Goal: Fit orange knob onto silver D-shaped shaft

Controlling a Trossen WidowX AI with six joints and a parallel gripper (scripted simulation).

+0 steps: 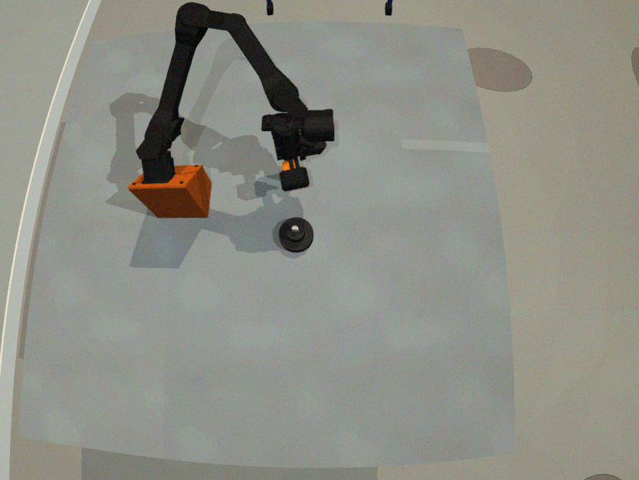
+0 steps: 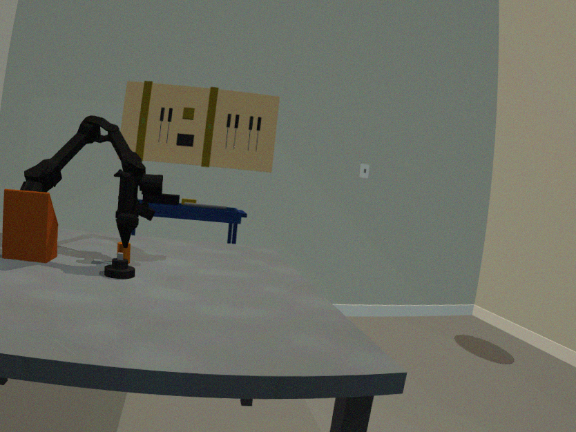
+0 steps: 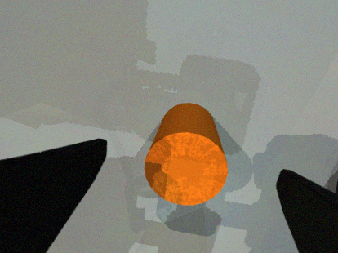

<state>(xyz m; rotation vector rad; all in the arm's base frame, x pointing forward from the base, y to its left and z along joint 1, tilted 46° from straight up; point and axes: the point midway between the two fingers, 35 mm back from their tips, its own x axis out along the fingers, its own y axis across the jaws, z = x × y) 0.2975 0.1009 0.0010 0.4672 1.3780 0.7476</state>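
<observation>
The orange knob lies 10 mm below my gripper tip. The rest, counted from my gripper tip: round pedestal (160 mm to the right, 20 mm below, 10 mm ahead).
</observation>
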